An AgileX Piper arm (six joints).
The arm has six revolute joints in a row. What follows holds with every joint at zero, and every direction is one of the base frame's. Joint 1 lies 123 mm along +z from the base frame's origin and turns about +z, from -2.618 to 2.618 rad. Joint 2 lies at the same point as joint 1 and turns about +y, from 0 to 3.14 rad. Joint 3 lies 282.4 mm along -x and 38.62 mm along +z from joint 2 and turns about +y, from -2.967 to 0 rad. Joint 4 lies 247.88 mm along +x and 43.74 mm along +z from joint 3 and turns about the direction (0.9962, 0, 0.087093), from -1.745 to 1.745 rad. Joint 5 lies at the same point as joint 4 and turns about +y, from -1.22 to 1.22 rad. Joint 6 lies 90.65 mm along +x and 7.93 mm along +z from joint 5 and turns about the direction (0.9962, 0, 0.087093), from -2.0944 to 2.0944 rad. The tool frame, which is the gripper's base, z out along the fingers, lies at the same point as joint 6; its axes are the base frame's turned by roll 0, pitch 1.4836 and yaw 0 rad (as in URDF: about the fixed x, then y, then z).
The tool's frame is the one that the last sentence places.
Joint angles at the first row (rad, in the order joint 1, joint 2, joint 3, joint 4, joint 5, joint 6):
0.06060 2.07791 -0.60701 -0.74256 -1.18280 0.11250
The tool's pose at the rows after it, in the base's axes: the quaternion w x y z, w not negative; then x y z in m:
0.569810 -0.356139 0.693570 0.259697 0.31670 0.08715 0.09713
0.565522 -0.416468 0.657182 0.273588 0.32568 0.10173 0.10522
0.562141 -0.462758 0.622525 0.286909 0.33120 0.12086 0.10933
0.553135 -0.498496 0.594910 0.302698 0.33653 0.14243 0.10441
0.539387 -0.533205 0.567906 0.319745 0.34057 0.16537 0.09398
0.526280 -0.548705 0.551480 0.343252 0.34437 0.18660 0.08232
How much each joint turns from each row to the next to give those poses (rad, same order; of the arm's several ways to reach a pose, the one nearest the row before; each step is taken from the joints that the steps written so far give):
0.00595 -0.00088 -0.09652 -0.16296 0.01364 0.06888
0.02695 0.00045 -0.07720 -0.11472 0.01628 0.01759
0.04619 0.01391 -0.06476 -0.06695 0.00185 0.00431
0.05344 0.04413 -0.06933 -0.04403 0.00023 0.00230
0.05488 0.06035 -0.07486 -0.04515 -0.00001 0.00093
0.04863 0.06469 -0.07378 -0.02469 -0.00909 0.02663

